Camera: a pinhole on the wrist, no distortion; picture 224 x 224 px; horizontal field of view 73.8 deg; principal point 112.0 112.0 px. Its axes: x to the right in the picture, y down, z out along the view. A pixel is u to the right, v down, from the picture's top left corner.
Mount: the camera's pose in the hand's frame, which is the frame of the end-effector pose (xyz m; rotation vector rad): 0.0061 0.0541 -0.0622 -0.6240 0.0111 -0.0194
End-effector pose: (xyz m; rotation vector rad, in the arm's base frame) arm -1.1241 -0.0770 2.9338 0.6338 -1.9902 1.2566
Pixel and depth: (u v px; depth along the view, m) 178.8 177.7 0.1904
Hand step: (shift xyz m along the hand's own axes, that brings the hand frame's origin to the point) 0.0957 0.2315 0.0429
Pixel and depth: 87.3 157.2 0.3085
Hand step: -0.0386 0.3112 0.1338
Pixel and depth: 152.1 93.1 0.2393
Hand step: 0.0739 0.1679 0.1494
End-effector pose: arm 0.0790 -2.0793 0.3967 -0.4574 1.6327 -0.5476
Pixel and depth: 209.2 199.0 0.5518
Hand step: 0.3793 0.6298 0.1959
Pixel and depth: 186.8 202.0 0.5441
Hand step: 0.2926 0.6324 0.1863
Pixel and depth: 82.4 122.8 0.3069
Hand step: -0.0495 0.2527 0.1741
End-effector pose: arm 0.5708 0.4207 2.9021 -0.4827 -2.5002 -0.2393
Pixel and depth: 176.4 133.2 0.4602
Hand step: 0.2132 0.3717 0.2721
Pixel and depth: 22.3 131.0 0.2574
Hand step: -0.1440 0.2344 0.1282
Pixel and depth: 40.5 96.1 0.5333
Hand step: -0.2416 0.3250 0.4049
